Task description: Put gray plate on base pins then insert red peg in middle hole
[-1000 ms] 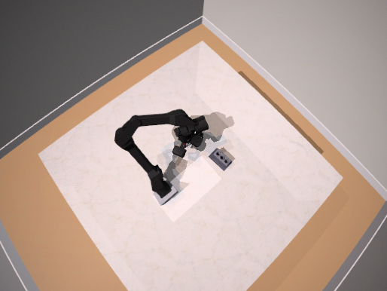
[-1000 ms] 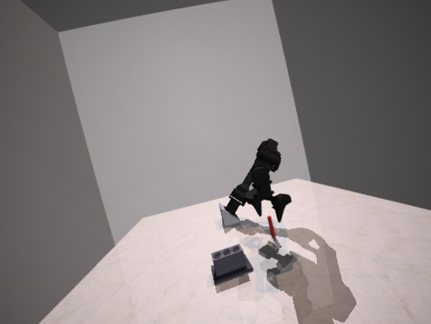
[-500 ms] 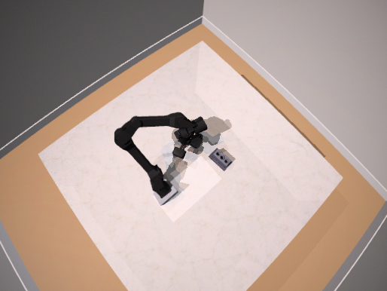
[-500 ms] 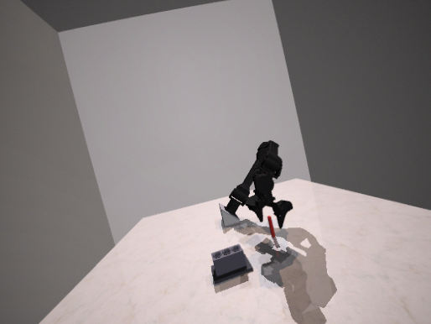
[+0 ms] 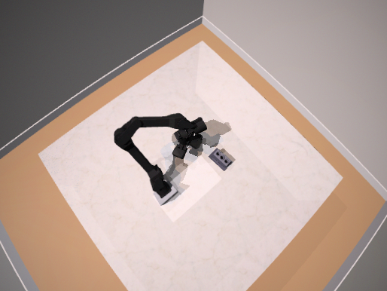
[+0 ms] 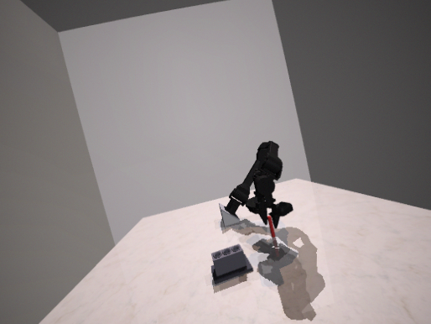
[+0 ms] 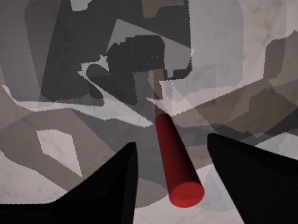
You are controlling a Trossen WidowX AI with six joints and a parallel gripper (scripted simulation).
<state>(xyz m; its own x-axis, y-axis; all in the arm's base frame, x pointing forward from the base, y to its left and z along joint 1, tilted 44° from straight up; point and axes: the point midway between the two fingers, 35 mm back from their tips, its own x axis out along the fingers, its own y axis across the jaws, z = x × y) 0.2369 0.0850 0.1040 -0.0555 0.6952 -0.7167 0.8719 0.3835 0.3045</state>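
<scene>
My gripper tip is 110 mm short of the gray plate, 180 mm to the left of it and 10 mm below it. From my gripper tip the other things lie so: red peg (right at my gripper tip); then dark base (110 mm ahead, 180 mm to the right, 30 mm below).
</scene>
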